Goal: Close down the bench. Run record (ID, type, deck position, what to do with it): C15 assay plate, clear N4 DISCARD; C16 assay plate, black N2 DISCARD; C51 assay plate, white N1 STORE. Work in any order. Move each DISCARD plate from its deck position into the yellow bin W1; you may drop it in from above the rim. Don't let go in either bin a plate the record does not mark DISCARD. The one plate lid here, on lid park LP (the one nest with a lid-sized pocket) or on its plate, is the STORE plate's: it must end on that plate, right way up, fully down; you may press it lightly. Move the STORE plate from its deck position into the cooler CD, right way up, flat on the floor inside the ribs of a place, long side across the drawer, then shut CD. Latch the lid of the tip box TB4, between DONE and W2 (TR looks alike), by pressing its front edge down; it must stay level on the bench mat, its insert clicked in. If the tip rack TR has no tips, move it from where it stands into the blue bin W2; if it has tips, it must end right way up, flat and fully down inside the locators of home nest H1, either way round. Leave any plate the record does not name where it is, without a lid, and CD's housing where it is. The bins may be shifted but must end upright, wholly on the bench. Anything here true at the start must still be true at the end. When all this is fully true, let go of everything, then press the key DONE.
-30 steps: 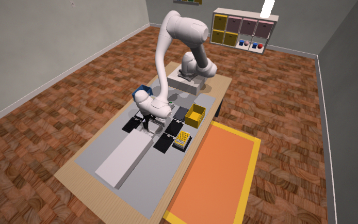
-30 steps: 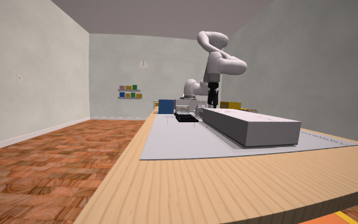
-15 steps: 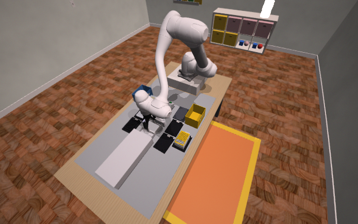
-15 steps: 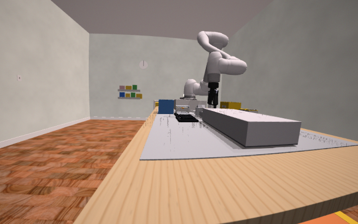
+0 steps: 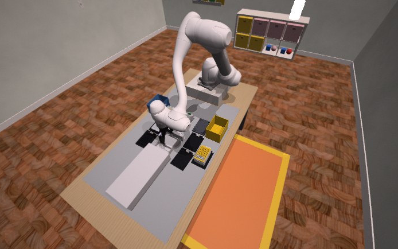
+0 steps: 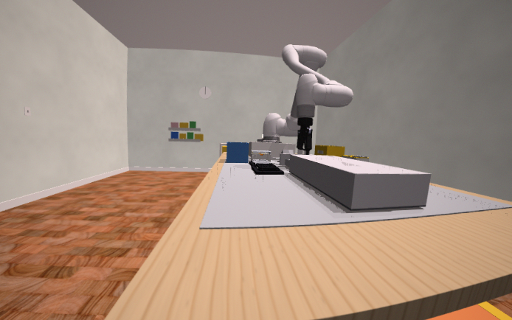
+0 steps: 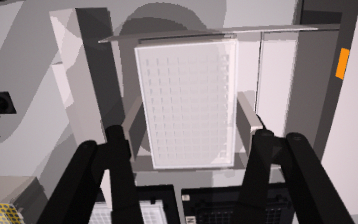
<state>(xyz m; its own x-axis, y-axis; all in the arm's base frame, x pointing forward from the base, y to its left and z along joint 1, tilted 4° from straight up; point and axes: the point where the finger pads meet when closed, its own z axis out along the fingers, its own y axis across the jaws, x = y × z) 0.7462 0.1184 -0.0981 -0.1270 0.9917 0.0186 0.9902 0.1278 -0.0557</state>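
Now: the plate lid 2 cm below my hand. From my hand the other things lie so: cooler CD (18 cm ahead, 2 cm to the left, 3 cm below); then cooler drawer (4 cm ahead, 3 cm below); then white plate (2 cm below).
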